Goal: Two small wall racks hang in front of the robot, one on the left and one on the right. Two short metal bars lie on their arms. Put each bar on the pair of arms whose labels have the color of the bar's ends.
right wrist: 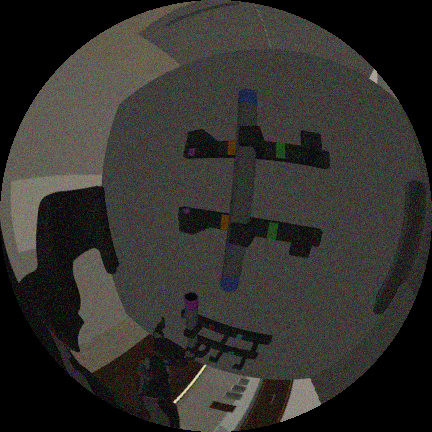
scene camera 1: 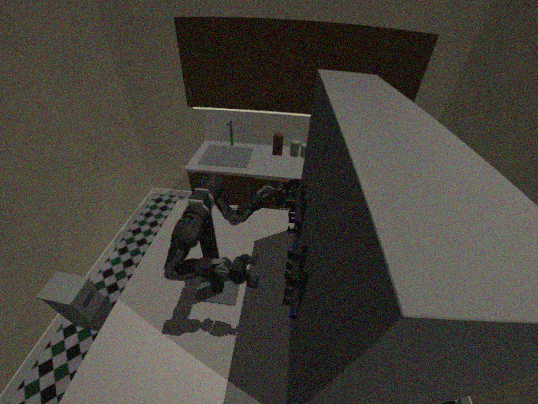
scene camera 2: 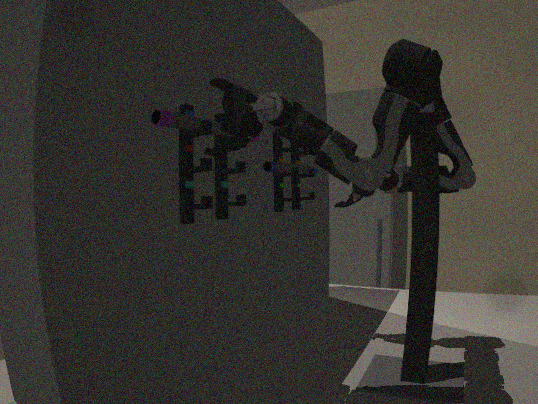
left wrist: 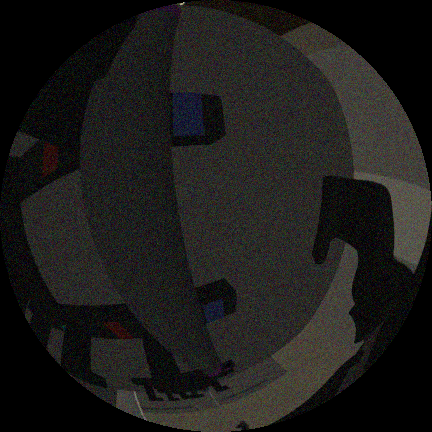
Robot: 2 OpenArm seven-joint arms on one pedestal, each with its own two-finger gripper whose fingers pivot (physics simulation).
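The purple-ended bar (scene camera 2: pixel 167 118) (left wrist: pixel 137 200) (right wrist: pixel 191 312) lies on the top, blue-labelled arms of the rack (scene camera 2: pixel 186 210) nearer scene camera 2. My left gripper (left wrist: pixel 190 291) (scene camera 2: pixel 214 116) is open and very close around that bar's middle; one finger is lost in the dark and contact is unclear. The blue-ended bar (right wrist: pixel 243 185) (scene camera 2: pixel 286 167) lies on the middle, orange-labelled arms of the other rack (right wrist: pixel 310 159) (scene camera 2: pixel 278 200). That rack's top labels are purple, its lowest green. My right gripper (right wrist: pixel 245 290) (scene camera 1: pixel 256 271) is open, apart from this rack; my left arm partly hides it in scene camera 2.
Both racks hang on a large grey wall panel (scene camera 1: pixel 340 240) (scene camera 2: pixel 125 300). The rack by my left gripper also has red and cyan labels. A counter with a sink (scene camera 1: pixel 225 156) stands behind the robot's work area, and a grey box (scene camera 1: pixel 67 295) stands at the lower left.
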